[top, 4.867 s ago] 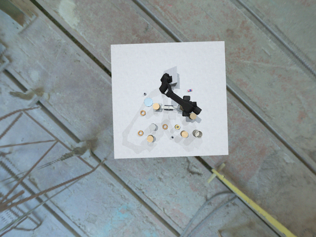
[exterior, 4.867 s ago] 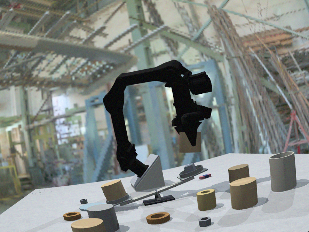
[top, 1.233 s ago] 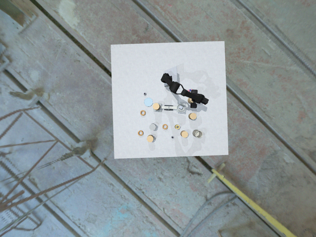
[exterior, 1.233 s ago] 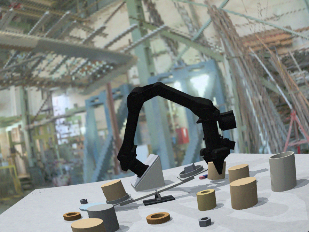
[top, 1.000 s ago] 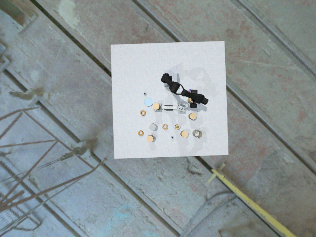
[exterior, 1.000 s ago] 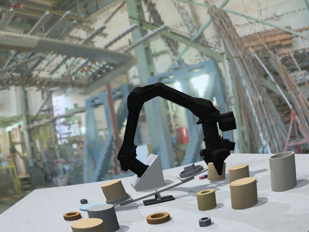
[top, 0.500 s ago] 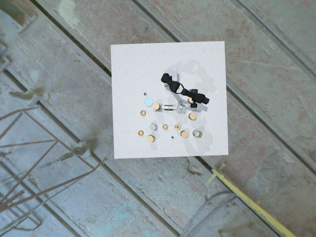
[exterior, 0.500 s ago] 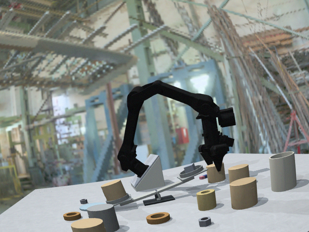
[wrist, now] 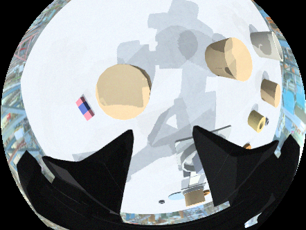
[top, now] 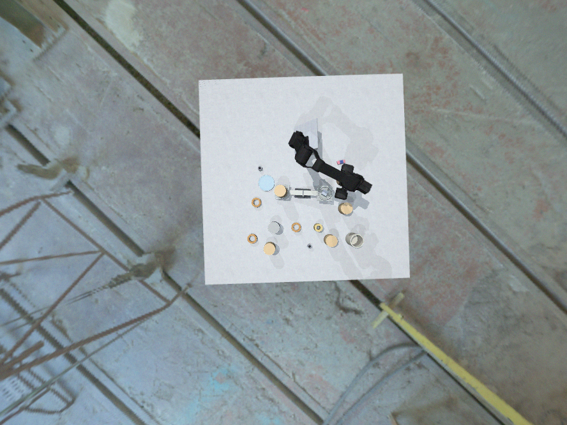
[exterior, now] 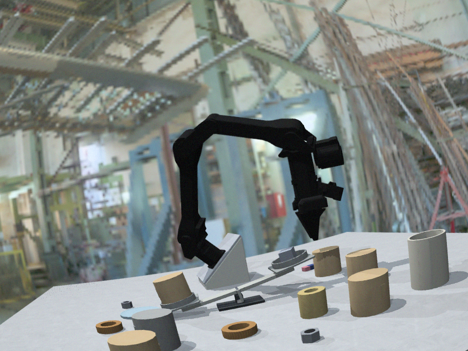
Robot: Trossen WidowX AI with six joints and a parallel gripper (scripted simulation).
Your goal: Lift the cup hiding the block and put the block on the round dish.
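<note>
Right now my gripper tip is 9 cm to the left of the grey block, 4 cm short of it and 2 cm above it. Also, from my gripper tip: tan cup: 36 cm to the right, 4 cm below, 1 cm ahead; balance beam: 21 cm to the right, 6 cm below, 3 cm ahead; blue piece: 15 cm behind, 10 cm below, 5 cm to the left.
</note>
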